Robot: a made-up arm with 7 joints.
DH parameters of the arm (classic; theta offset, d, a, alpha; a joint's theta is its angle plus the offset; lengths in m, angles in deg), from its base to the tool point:
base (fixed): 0 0 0 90
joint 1: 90 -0.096 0 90
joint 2: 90 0 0 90
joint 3: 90 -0.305 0 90
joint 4: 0 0 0 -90
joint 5: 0 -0.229 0 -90
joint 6: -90 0 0 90
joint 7: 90 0 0 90
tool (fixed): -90 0 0 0
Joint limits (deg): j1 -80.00..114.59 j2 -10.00..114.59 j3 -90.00..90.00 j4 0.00..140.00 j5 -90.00..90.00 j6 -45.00..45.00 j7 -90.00..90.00
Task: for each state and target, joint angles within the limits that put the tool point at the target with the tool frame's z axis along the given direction. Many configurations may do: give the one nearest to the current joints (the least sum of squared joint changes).
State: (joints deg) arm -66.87 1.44 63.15 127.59 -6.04 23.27 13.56
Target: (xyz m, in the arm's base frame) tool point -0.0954 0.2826 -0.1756 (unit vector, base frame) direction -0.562 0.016 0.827
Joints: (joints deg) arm -71.31 14.66 46.57 120.41 7.16 15.88 39.99
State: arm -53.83 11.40 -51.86 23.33 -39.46 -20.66 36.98
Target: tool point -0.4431 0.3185 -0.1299 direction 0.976 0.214 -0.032
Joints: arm -80.00 38.73 -65.82 32.93 -30.28 -25.77 19.64
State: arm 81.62 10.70 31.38 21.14 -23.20 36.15 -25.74
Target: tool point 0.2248 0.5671 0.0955 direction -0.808 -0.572 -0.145
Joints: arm 105.35 58.50 50.69 12.97 -1.66 33.90 12.16
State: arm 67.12 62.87 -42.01 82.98 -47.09 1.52 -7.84
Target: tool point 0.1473 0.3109 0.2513 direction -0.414 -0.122 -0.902
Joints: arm 105.94 66.36 -27.96 95.93 -44.60 15.42 24.55
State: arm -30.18 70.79 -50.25 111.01 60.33 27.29 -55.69
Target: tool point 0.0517 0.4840 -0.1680 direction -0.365 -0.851 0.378
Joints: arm -31.02 99.29 -53.74 75.08 53.20 15.25 -42.43
